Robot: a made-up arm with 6 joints.
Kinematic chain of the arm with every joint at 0, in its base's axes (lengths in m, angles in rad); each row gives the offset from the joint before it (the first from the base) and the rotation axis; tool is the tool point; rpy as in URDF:
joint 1: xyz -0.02 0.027 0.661 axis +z
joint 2: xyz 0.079 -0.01 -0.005 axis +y
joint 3: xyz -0.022 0 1.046 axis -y
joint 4: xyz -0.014 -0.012 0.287 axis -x
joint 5: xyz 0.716 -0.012 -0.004 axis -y
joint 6: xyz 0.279 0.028 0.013 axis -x
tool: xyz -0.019 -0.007 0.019 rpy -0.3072 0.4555 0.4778
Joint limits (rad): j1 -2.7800..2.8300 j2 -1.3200..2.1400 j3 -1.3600..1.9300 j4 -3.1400..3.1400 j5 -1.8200..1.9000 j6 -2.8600..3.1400
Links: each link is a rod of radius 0.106 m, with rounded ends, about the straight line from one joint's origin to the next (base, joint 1, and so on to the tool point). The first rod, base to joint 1, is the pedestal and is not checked.
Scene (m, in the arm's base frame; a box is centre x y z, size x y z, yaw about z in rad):
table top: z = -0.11
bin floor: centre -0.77 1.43 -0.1 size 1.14 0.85 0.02 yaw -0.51
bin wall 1: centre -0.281 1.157 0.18 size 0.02 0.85 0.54 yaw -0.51
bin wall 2: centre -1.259 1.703 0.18 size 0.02 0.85 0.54 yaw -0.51
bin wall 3: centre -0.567 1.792 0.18 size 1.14 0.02 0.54 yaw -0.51
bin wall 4: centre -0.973 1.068 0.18 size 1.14 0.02 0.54 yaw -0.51
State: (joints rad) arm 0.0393 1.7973 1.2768 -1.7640 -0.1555 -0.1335
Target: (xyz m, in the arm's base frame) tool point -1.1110 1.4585 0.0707
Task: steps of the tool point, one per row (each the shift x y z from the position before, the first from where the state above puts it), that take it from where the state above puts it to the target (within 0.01 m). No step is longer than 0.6 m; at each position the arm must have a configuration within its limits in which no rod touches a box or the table.
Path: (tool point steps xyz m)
1: -0.0889 0.5613 0.0715
2: -0.2482 0.5117 0.0727
3: -0.3847 0.4154 0.0726
4: -0.4842 0.2826 0.0723
5: -0.5374 0.1268 0.0710
6: -0.5396 -0.0356 0.0690
7: -0.4922 -0.1880 0.0661
8: -0.4012 -0.3149 0.0625
9: -0.0209 0.0313 -0.3495
10: 0.0210 -0.0313 -0.3575

